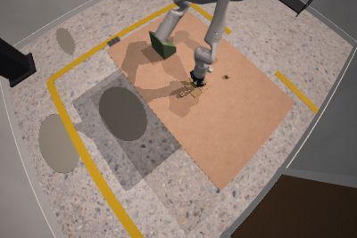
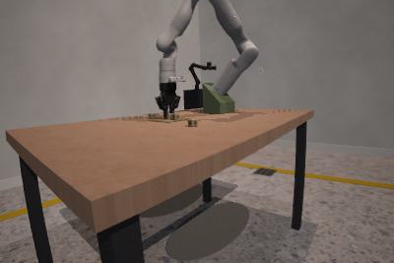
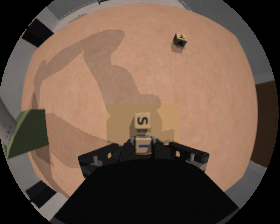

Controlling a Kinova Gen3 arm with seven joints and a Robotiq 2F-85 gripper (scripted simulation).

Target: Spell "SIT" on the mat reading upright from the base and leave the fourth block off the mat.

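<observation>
Now: hand 20 mm above the tan mat.
</observation>
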